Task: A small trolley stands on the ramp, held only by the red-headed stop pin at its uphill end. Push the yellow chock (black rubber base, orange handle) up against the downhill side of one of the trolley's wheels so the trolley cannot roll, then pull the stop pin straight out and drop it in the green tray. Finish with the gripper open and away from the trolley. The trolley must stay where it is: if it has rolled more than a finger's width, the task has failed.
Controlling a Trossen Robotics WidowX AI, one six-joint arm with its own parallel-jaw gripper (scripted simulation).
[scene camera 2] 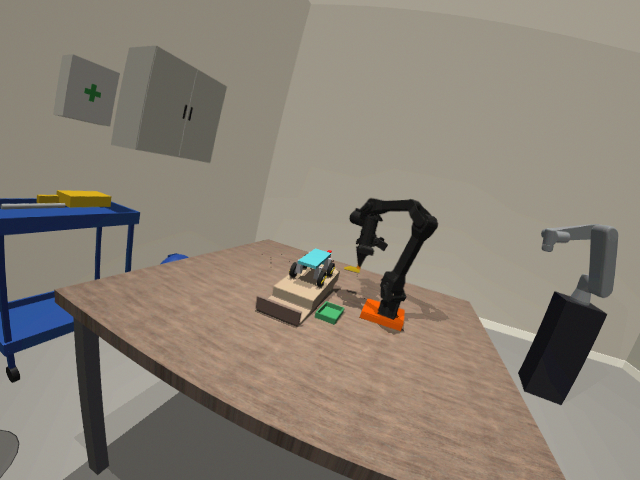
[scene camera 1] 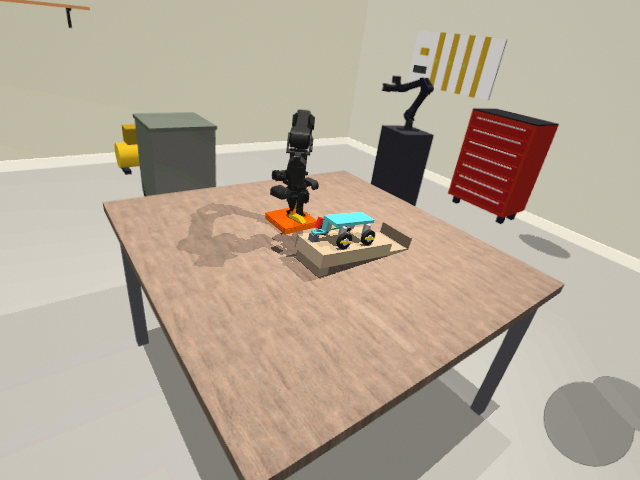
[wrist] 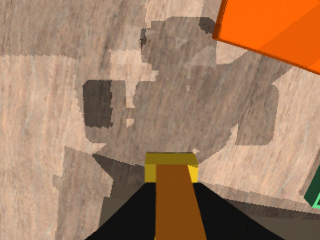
My gripper (scene camera 1: 293,210) holds a yellow chock. I also see a trolley (scene camera 1: 344,239) and a tan ramp (scene camera 1: 324,253).
The trolley also shows in scene camera 2 (scene camera 2: 316,257). My gripper shows as well in the wrist view (wrist: 172,192). The tan ramp is seen too in scene camera 2 (scene camera 2: 302,290). The wrist view misses the trolley: it is out of frame.
